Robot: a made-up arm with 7 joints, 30 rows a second.
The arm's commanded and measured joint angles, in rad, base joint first. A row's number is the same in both.
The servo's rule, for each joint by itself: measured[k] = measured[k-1] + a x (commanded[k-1-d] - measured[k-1]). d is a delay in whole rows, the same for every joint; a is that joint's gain. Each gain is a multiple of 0.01, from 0.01 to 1. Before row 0 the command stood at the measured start. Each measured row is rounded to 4 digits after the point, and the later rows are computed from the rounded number. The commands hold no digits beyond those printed.
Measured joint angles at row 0:
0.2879, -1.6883, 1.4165, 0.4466, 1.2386, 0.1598, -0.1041
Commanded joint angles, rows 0 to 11:
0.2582, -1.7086, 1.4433, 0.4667, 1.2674, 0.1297, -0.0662
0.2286, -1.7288, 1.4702, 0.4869, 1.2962, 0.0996, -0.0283
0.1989, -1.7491, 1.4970, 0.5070, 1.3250, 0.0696, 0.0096
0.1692, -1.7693, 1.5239, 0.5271, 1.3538, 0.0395, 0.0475
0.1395, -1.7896, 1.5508, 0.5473, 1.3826, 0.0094, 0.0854
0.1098, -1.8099, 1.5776, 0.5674, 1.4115, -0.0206, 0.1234
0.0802, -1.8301, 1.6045, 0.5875, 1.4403, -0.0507, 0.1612
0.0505, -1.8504, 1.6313, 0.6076, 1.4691, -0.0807, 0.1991
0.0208, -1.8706, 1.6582, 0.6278, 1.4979, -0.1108, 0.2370
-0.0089, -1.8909, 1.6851, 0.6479, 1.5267, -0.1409, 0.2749
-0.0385, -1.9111, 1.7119, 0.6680, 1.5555, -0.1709, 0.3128
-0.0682, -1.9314, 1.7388, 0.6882, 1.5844, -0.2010, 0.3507
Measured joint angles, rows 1 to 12:
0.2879, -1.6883, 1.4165, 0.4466, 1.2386, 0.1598, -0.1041
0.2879, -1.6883, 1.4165, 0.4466, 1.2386, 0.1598, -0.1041
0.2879, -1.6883, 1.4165, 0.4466, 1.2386, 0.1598, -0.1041
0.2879, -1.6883, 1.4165, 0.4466, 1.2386, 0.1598, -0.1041
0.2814, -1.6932, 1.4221, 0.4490, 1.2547, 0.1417, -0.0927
0.2698, -1.7017, 1.4322, 0.4535, 1.2779, 0.1164, -0.0734
0.2542, -1.7131, 1.4458, 0.4599, 1.3043, 0.0883, -0.0485
0.2355, -1.7266, 1.4622, 0.4680, 1.3320, 0.0590, -0.0197
0.2144, -1.7417, 1.4808, 0.4775, 1.3603, 0.0292, 0.0118
0.1914, -1.7581, 1.5011, 0.4883, 1.3890, -0.0007, 0.0453
0.1669, -1.7754, 1.5228, 0.5002, 1.4177, -0.0307, 0.0801
0.1413, -1.7934, 1.5456, 0.5131, 1.4465, -0.0607, 0.1158
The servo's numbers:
d 4
a 0.22 0.24 0.21 0.12 0.56 0.60 0.30

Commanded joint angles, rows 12 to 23:
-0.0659, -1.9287, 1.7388, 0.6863, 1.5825, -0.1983, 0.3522
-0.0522, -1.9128, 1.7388, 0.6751, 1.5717, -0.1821, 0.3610
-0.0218, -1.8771, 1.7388, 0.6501, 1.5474, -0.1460, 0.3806
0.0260, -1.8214, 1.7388, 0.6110, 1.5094, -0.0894, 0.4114
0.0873, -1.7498, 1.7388, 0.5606, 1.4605, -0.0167, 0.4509
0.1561, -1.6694, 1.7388, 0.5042, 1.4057, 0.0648, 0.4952
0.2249, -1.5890, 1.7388, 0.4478, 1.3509, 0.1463, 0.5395
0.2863, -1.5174, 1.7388, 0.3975, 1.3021, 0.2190, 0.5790
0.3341, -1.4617, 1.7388, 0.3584, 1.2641, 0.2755, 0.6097
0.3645, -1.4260, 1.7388, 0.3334, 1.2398, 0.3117, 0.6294
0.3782, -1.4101, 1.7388, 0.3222, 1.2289, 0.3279, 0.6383
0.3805, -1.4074, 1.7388, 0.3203, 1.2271, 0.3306, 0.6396
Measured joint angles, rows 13 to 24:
0.1148, -1.8119, 1.5692, 0.5269, 1.4753, -0.0908, 0.1522
0.0876, -1.8309, 1.5935, 0.5414, 1.5041, -0.1209, 0.1890
0.0599, -1.8501, 1.6184, 0.5566, 1.5329, -0.1509, 0.2261
0.0317, -1.8696, 1.6437, 0.5724, 1.5617, -0.1810, 0.2635
0.0102, -1.8838, 1.6637, 0.5861, 1.5733, -0.1914, 0.2901
-0.0035, -1.8908, 1.6795, 0.5968, 1.5724, -0.1858, 0.3114
-0.0075, -1.8875, 1.6920, 0.6032, 1.5584, -0.1619, 0.3322
-0.0001, -1.8716, 1.7018, 0.6041, 1.5310, -0.1184, 0.3560
0.0191, -1.8424, 1.7096, 0.5989, 1.4915, -0.0574, 0.3845
0.0492, -1.8009, 1.7157, 0.5875, 1.4435, 0.0159, 0.4177
0.0879, -1.7500, 1.7206, 0.5707, 1.3916, 0.0941, 0.4542
0.1315, -1.6942, 1.7244, 0.5499, 1.3415, 0.1690, 0.4916

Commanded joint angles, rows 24 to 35:
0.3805, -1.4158, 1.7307, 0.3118, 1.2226, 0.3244, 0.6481
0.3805, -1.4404, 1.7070, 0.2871, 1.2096, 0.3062, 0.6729
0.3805, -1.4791, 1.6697, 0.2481, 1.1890, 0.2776, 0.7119
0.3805, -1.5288, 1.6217, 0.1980, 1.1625, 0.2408, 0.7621
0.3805, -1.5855, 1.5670, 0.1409, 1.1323, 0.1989, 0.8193
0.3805, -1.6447, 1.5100, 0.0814, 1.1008, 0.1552, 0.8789
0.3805, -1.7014, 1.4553, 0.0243, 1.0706, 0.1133, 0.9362
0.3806, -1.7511, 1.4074, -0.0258, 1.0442, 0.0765, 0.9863
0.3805, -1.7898, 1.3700, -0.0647, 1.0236, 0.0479, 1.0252
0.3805, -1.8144, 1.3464, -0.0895, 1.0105, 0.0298, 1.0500
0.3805, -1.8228, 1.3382, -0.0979, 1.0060, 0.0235, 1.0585
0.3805, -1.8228, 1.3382, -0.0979, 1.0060, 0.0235, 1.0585
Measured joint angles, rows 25 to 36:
0.1761, -1.6384, 1.7274, 0.5269, 1.2982, 0.2329, 0.5270
0.2175, -1.5874, 1.7298, 0.5037, 1.2655, 0.2802, 0.5577
0.2529, -1.5448, 1.7317, 0.4819, 1.2450, 0.3088, 0.5819
0.2810, -1.5118, 1.7332, 0.4625, 1.2350, 0.3219, 0.5992
0.3029, -1.4888, 1.7327, 0.4444, 1.2281, 0.3234, 0.6139
0.3200, -1.4772, 1.7273, 0.4255, 1.2177, 0.3131, 0.6316
0.3333, -1.4777, 1.7152, 0.4042, 1.2016, 0.2918, 0.6557
0.3437, -1.4900, 1.6956, 0.3795, 1.1797, 0.2612, 0.6876
0.3518, -1.5129, 1.6686, 0.3509, 1.1532, 0.2238, 0.7271
0.3581, -1.5445, 1.6353, 0.3186, 1.1239, 0.1826, 0.7726
0.3630, -1.5822, 1.5975, 0.2833, 1.0941, 0.1410, 0.8217
0.3669, -1.6227, 1.5576, 0.2462, 1.0662, 0.1023, 0.8711

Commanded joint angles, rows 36 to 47:
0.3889, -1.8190, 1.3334, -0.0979, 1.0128, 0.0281, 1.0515
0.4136, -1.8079, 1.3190, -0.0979, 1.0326, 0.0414, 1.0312
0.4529, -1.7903, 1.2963, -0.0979, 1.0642, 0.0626, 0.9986
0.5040, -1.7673, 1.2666, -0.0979, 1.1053, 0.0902, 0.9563
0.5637, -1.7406, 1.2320, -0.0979, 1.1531, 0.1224, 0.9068
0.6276, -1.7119, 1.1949, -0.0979, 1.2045, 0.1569, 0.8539
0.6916, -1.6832, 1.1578, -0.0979, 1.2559, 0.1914, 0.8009
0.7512, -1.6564, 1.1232, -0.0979, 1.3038, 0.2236, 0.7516
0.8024, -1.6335, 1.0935, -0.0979, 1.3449, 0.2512, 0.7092
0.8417, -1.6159, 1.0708, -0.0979, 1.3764, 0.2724, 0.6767
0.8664, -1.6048, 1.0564, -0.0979, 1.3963, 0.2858, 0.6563
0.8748, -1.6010, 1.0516, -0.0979, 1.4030, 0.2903, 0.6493
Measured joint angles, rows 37 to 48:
0.3699, -1.6628, 1.5182, 0.2089, 1.0423, 0.0697, 0.9173
0.3722, -1.6992, 1.4821, 0.1731, 1.0245, 0.0458, 0.9571
0.3740, -1.7289, 1.4519, 0.1406, 1.0141, 0.0324, 0.9875
0.3754, -1.7514, 1.4280, 0.1120, 1.0096, 0.0271, 1.0088
0.3784, -1.7676, 1.4081, 0.0868, 1.0114, 0.0277, 1.0216
0.3861, -1.7773, 1.3894, 0.0646, 1.0233, 0.0359, 1.0245
0.4008, -1.7804, 1.3698, 0.0451, 1.0462, 0.0519, 1.0167
0.4235, -1.7773, 1.3481, 0.0279, 1.0793, 0.0749, 0.9986
0.4543, -1.7685, 1.3237, 0.0128, 1.1206, 0.1034, 0.9711
0.4924, -1.7549, 1.2967, -0.0005, 1.1676, 0.1355, 0.9359
0.5362, -1.7377, 1.2675, -0.0122, 1.2170, 0.1690, 0.8954
0.5835, -1.7182, 1.2372, -0.0225, 1.2656, 0.2018, 0.8523

